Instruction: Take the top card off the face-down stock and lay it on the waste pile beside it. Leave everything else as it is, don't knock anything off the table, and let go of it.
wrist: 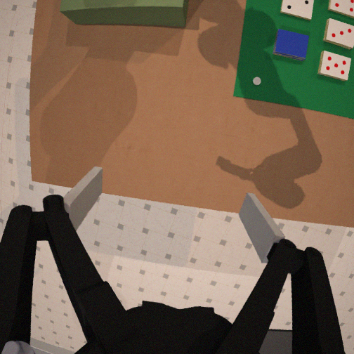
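Observation:
The face-down stock [291, 44] is a small blue-backed stack of cards on the green mat, at the upper right of the wrist view. Beside it, at the top edge of the view, lies a white face-up card with black dots [297, 7]; I cannot tell whether it is the waste pile. My gripper [174, 192] is wide open and empty. It hangs high over the table's near edge, well short of the stock and to its left in the view.
White cards with red dots [335, 65] [341, 33] lie right of the stock. A small grey disc [256, 81] lies near the corner of the green mat [320, 100]. A green box-like object [125, 15] stands at the upper left of the brown table [165, 110]. Arm shadows cross table and mat.

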